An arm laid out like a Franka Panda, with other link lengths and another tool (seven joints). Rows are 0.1 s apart.
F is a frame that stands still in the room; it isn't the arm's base.
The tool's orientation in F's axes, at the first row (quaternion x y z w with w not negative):
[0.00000 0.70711 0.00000 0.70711]
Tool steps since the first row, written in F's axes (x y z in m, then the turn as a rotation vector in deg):
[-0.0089 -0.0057 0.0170 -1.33 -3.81 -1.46]
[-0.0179 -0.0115 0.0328 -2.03 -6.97 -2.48]
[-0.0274 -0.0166 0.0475 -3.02 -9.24 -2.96]
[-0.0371 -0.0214 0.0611 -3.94 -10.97 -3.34]
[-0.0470 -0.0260 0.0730 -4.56 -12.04 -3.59]
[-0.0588 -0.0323 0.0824 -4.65 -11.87 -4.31]
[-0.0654 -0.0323 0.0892 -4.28 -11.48 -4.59]
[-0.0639 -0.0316 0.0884 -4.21 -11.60 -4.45]
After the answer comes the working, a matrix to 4 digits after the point.
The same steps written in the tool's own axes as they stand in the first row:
[-0.0170 -0.0057 -0.0089 1.46 -3.81 -1.33]
[-0.0328 -0.0115 -0.0179 2.48 -6.97 -2.03]
[-0.0475 -0.0166 -0.0274 2.96 -9.24 -3.02]
[-0.0611 -0.0214 -0.0371 3.34 -10.97 -3.94]
[-0.0730 -0.0260 -0.0470 3.59 -12.04 -4.56]
[-0.0824 -0.0323 -0.0588 4.31 -11.87 -4.65]
[-0.0892 -0.0323 -0.0654 4.59 -11.48 -4.28]
[-0.0884 -0.0316 -0.0639 4.45 -11.60 -4.21]

The tool's axes in the first row as the columns of a matrix, in F's axes (rounded; the answer above uses it unrounded):
[0.0000 0.0000 1.0000]
[0.0000 1.0000 0.0000]
[-1.0000 0.0000 0.0000]

